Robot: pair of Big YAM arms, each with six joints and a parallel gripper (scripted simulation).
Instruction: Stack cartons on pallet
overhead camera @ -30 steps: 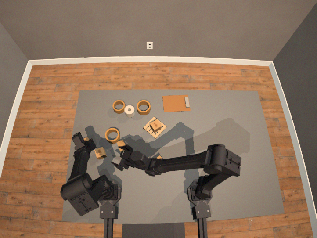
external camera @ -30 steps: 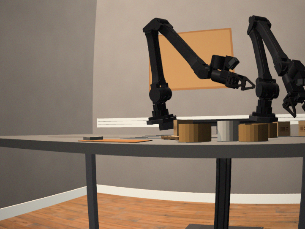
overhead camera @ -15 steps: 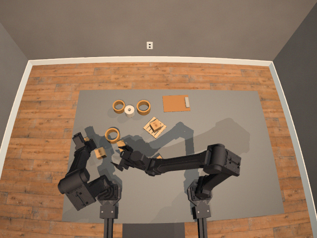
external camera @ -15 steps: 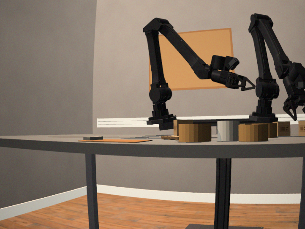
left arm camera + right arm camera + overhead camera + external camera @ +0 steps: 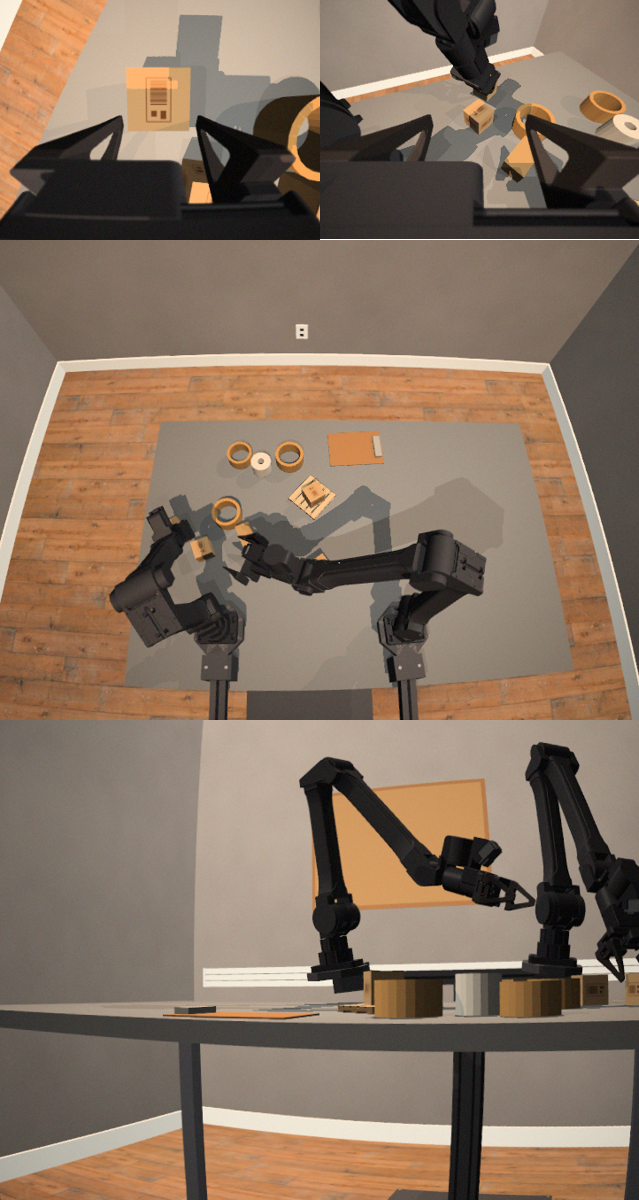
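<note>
The carton lies 150 mm ahead of my left hand, 460 mm to the right of it and 10 mm below it. Also, from my left hand: wooden pallet: 160 mm ahead, 460 mm to the right, 50 mm below.
</note>
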